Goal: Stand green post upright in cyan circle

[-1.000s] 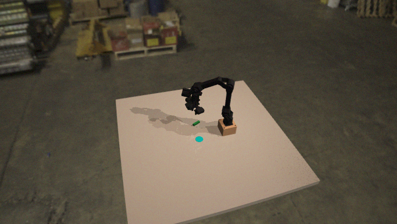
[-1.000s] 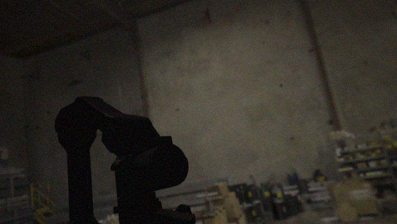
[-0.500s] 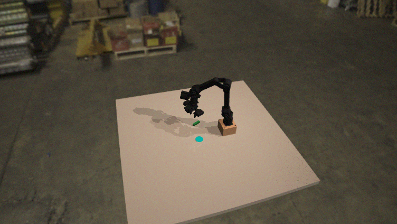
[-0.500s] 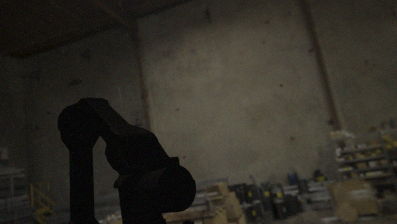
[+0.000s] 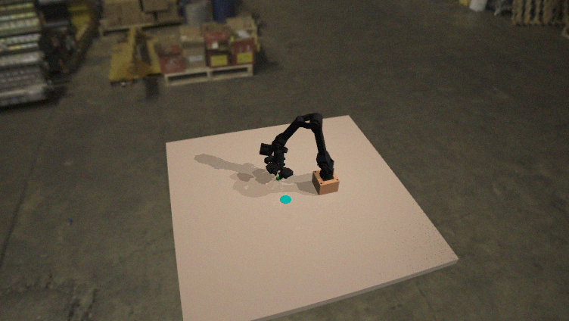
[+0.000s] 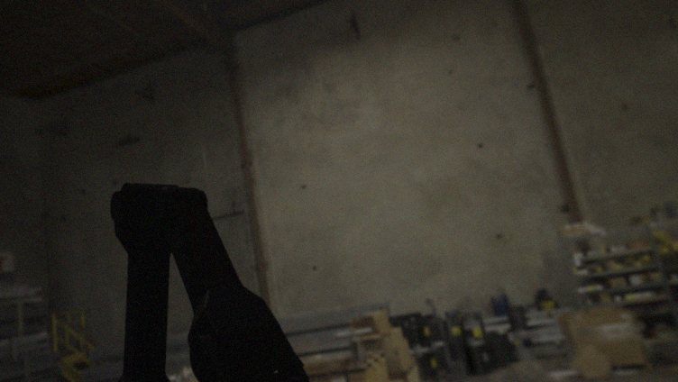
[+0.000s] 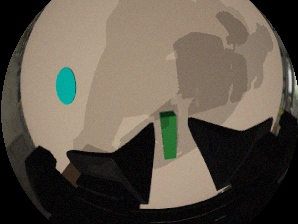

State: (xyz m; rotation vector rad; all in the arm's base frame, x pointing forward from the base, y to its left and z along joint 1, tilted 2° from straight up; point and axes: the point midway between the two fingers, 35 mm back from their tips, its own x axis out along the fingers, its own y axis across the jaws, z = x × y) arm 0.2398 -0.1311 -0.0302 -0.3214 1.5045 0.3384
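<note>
My gripper tip is now 17 cm to the right of the cyan circle, 1 cm short of it and 1 cm above it. From my gripper tip the other things lie so: green post (2 cm behind, 1 cm to the right).
</note>
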